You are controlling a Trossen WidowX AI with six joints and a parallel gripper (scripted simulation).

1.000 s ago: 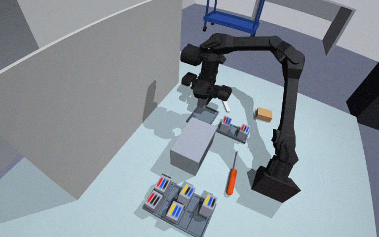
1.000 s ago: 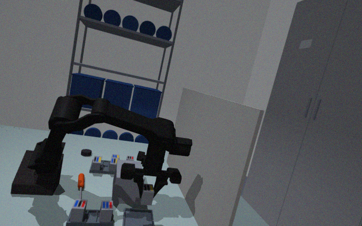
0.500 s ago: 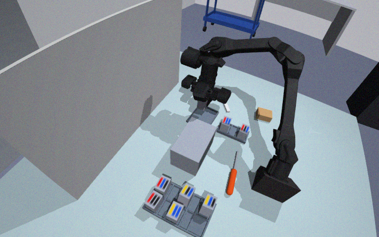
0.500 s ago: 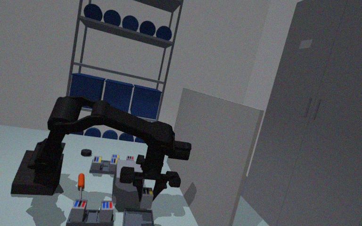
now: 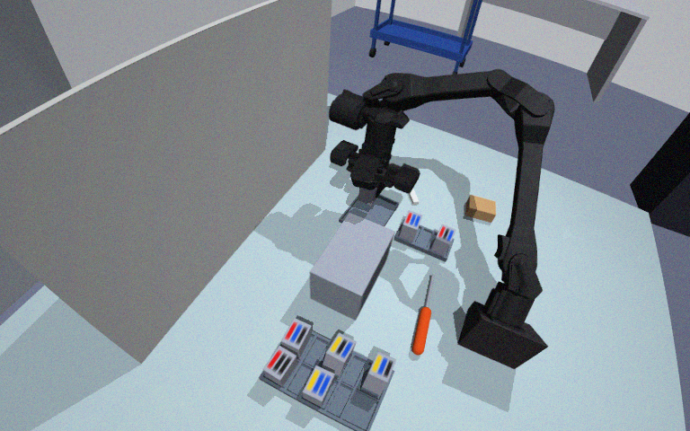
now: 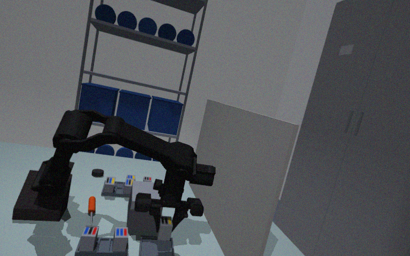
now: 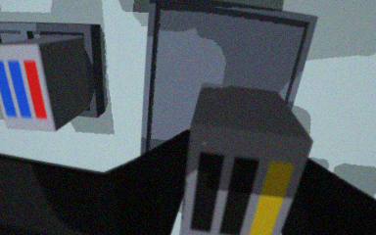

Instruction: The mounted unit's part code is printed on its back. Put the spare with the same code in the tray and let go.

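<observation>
Now: the flat tray 1 cm behind my gripper tip and 6 cm below it. Also, from my gripper tip: white bar 9 cm behind, 11 cm to the right, 6 cm below; small rack 15 cm behind, 3 cm to the left, 6 cm below; grey spare 2 cm above.
</observation>
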